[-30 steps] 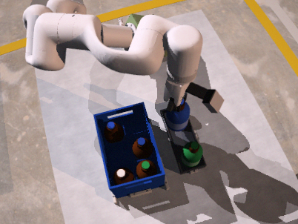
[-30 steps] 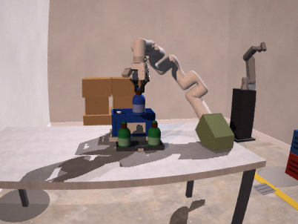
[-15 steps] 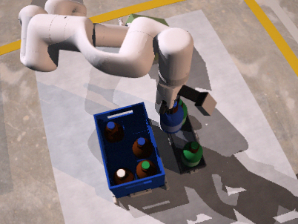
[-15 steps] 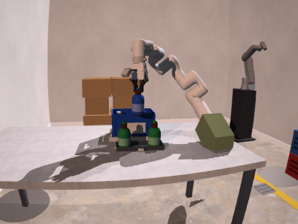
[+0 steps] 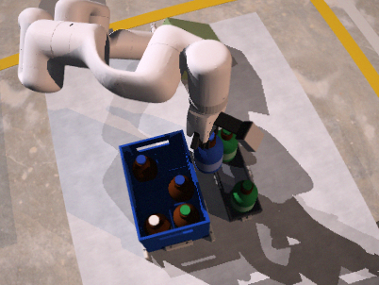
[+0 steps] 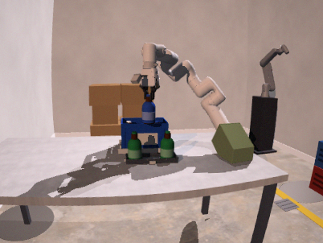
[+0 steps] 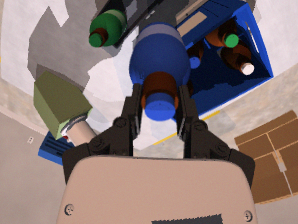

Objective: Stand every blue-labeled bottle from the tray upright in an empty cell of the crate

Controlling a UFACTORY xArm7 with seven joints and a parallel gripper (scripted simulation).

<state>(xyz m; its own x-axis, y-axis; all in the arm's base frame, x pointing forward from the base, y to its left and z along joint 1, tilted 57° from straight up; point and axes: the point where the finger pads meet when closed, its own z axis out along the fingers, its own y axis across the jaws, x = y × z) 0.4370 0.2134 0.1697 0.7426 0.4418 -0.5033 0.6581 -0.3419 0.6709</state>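
Now: the blue-labeled bottle 7 cm below my hand. The rest, counted from my hand: black tray: 8 cm to the left, 32 cm below; blue crate: 1 cm ahead, 13 cm to the right, 25 cm below.
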